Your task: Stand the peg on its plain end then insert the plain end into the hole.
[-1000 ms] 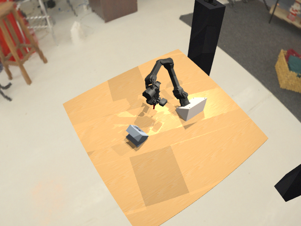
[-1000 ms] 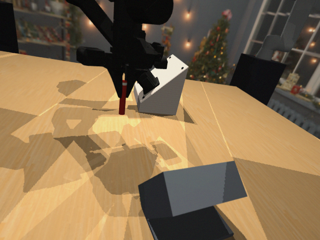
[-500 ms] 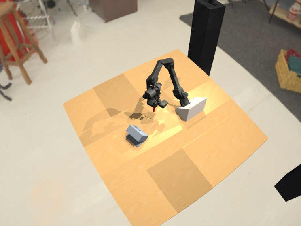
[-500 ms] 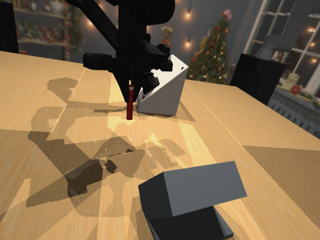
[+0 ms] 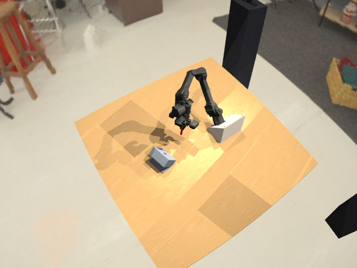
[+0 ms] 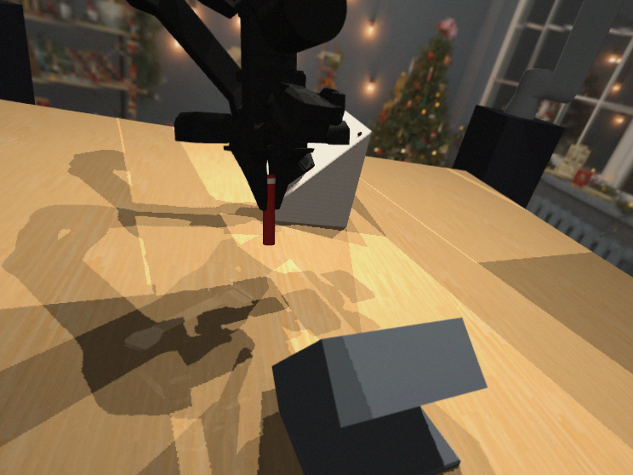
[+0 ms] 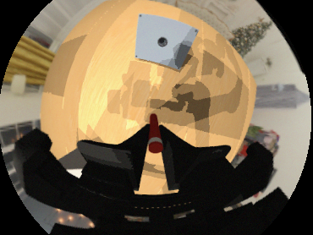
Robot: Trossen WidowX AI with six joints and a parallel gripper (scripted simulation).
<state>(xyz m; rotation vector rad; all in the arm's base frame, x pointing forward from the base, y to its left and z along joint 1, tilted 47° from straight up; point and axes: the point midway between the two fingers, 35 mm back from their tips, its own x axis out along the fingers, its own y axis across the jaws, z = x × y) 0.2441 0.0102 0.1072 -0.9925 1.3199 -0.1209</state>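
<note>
Right now the grey sloped panel is 19 cm ahead of my gripper tip, 9 cm to the left of it and 5 cm below it. From my gripper tip the other things lie so: red peg (2 cm above).
</note>
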